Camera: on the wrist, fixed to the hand. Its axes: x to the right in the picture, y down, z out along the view.
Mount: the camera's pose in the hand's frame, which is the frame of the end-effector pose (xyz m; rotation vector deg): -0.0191 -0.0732 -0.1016 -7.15 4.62 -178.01
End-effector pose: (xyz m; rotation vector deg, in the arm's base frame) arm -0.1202 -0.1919 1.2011 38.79 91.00 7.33
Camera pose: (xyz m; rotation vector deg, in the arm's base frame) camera -0.2411 -0.2298 1.1993 -124.95 55.99 -105.91
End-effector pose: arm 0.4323 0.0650 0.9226 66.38 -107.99 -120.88
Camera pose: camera 0.5341 0.0094 0.8717 -82.73 -51.58 8.81
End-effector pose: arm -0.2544 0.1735 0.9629 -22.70 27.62 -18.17
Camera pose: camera -0.3363 0.0871 0.9197 44.75 26.20 153.72
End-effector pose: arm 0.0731 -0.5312 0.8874 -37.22 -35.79 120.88
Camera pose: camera 0.1890 -0.4867 0.8622 24.91 -34.48 -50.17
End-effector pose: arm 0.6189 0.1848 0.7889 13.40 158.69 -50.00
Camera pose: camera 0.6042 0.1829 0.9147 141.62 -16.48 11.83
